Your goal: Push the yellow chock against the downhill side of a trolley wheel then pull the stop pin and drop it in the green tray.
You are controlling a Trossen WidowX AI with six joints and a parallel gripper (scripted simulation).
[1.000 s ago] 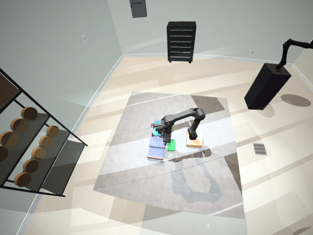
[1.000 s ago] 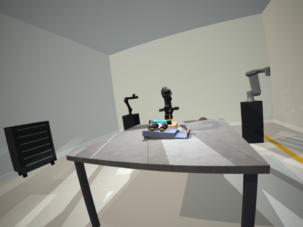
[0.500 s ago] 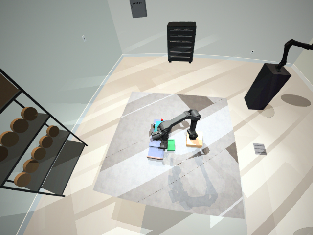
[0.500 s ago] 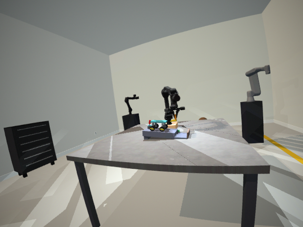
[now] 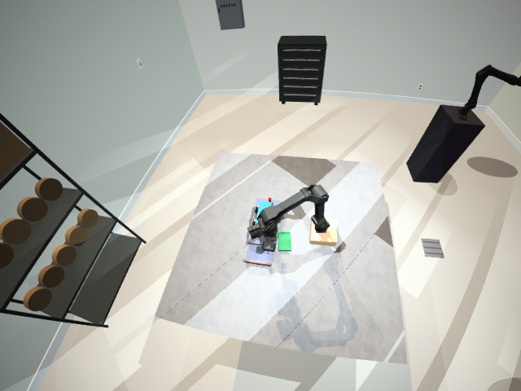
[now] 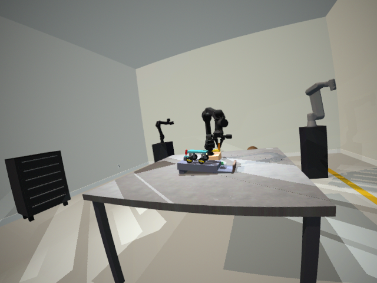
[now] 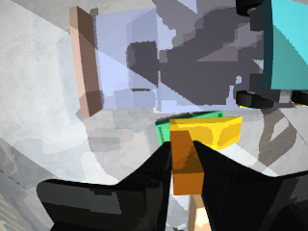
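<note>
The red-headed stop pin lies 25 cm to the right of my gripper tip, 4 cm ahead of it and 2 cm below it. From my gripper tip the other things lie so: yellow chock 2 cm to the right, 1 cm below; trolley 15 cm to the right, 7 cm ahead, 4 cm below; green tray 16 cm below, 6 cm behind, 5 cm to the right.
</note>
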